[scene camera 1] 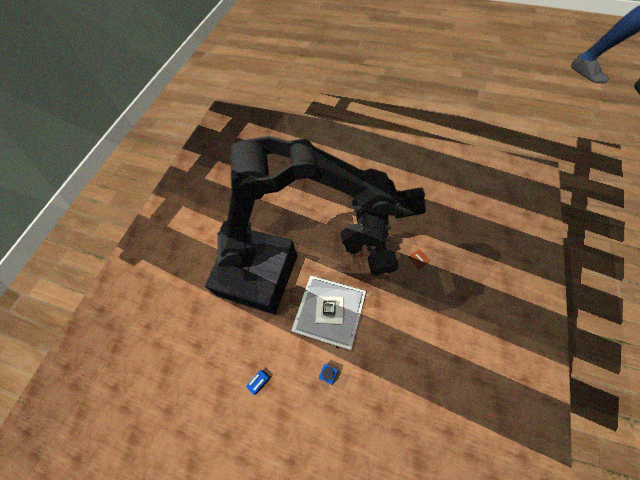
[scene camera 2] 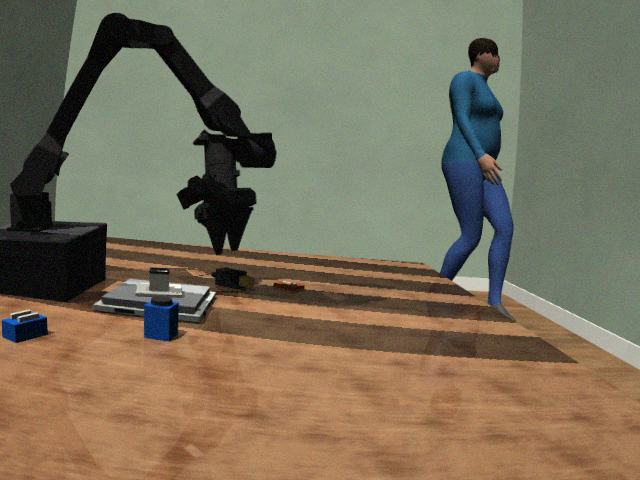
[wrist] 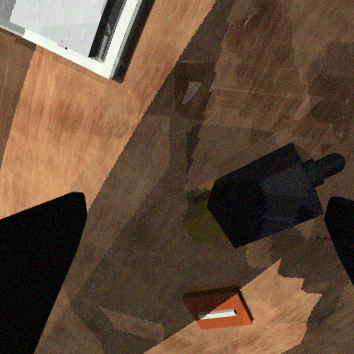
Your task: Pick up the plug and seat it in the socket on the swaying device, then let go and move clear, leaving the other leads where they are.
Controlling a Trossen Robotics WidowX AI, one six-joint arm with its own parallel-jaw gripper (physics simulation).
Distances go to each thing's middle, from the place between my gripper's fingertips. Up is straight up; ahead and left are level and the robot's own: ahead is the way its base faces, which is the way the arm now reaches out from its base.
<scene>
My gripper is now 10 mm short of the plug (wrist: pixel 276 191), 30 mm to the right of it and 50 mm above it. Round my hand: orange lead (wrist: pixel 220 307) 120 mm ahead, 60 mm to the left, 60 mm below; device (scene camera 1: pixel 329 311) 90 mm behind, 150 mm to the right, 30 mm below.
</scene>
